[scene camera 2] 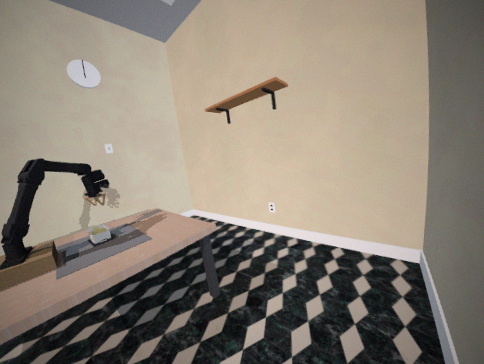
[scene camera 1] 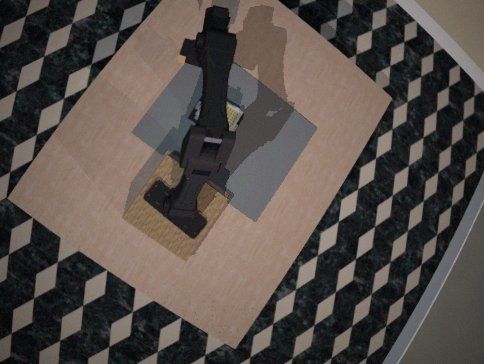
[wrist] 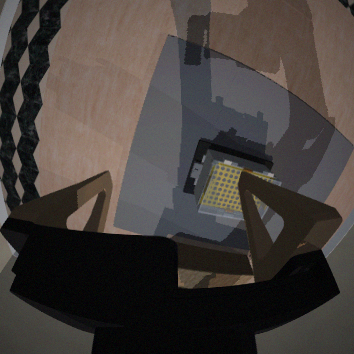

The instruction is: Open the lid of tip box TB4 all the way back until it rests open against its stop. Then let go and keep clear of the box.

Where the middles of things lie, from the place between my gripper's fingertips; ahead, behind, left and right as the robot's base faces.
Labels:
Now: hand 150 mm above the tip box TB4 (wrist: 205,152), 130 mm to the left of it and 40 mm past it. The rest, counted from my hand: clear lid (wrist: 220,197) (130 mm to the right, 120 mm below, 40 mm behind).

